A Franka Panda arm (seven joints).
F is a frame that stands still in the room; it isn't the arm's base.
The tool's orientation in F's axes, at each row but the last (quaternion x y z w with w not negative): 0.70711 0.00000 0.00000 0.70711; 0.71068 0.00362 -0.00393 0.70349; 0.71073 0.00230 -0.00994 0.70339; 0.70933 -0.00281 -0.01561 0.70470
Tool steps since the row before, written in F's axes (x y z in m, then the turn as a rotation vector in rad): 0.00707 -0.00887 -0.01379 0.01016 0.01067 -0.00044; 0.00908 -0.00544 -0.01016 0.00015 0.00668 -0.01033; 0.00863 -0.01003 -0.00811 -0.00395 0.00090 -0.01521; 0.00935 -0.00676 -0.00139 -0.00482 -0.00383 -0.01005
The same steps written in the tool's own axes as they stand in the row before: 0.00707 -0.01379 0.00887 0.01016 -0.00044 -0.01067; 0.00919 -0.01001 0.00554 0.00026 -0.01040 -0.00657; 0.00888 -0.00785 0.01002 -0.00369 -0.01528 -0.00070; 0.00955 -0.00118 0.00652 -0.00454 -0.01011 0.00402
